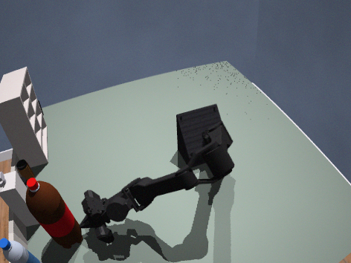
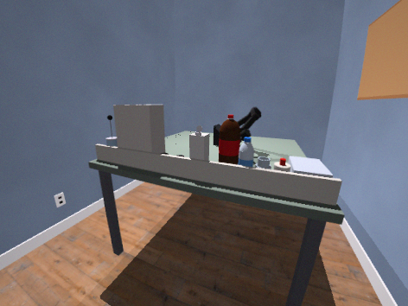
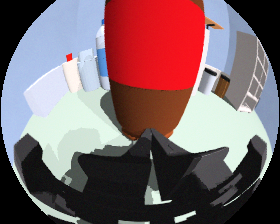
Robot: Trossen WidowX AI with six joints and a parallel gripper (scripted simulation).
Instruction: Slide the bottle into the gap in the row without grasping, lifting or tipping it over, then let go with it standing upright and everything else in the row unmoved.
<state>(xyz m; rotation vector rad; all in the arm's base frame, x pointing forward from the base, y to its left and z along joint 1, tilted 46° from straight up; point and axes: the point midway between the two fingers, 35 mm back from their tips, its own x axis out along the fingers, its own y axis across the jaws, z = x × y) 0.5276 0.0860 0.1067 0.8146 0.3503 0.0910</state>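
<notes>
Right now my hand is 9 cm short of the brown cola bottle, 1 cm to the left of it and 9 cm below it. Also, from my hand: grey jar: 24 cm ahead, 17 cm to the left; low white rail: 26 cm ahead, 20 cm to the right, 1 cm below; blue-capped bottle: 24 cm ahead, 9 cm to the left, 5 cm above.
</notes>
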